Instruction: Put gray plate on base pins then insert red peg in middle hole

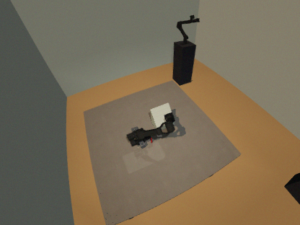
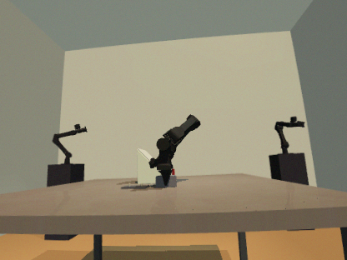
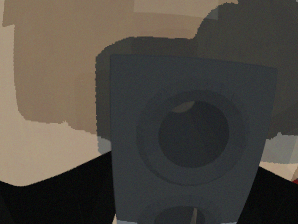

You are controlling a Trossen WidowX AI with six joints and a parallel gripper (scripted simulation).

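My gripper tip is 10 cm past the red peg, 3 cm to the right of it and 3 cm below it. The rest, counted from my gripper tip: gray plate: 3 cm above.
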